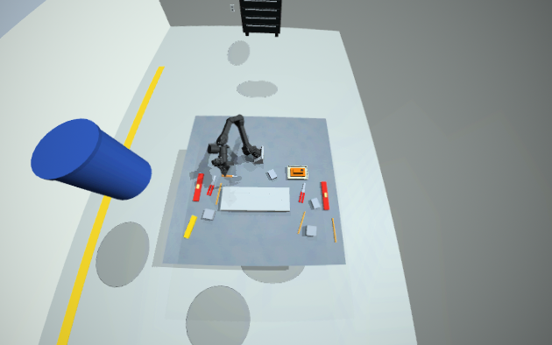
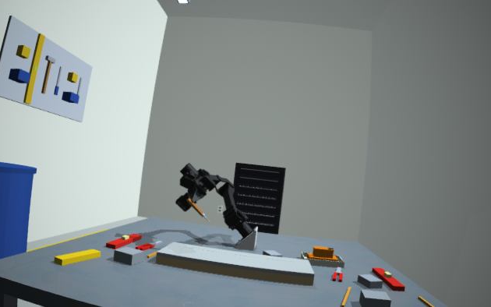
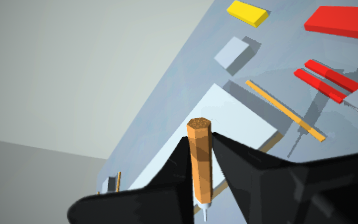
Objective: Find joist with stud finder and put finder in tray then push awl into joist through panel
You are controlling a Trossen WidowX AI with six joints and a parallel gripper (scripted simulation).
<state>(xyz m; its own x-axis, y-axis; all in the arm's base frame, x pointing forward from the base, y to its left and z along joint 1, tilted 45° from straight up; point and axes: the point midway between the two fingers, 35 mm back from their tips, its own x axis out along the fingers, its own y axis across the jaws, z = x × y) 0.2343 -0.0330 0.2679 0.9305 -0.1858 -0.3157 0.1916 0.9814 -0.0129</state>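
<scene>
My gripper tip is 40 mm to the right of the awl, 40 mm above it and 20 mm past it. From my gripper tip the other things lie so: tray 550 mm to the left, 180 mm below, 140 mm behind; then orange stud finder 560 mm to the left, 150 mm below, 140 mm behind; then yellow bar 340 mm ahead, 250 mm to the right, 190 mm below.
</scene>
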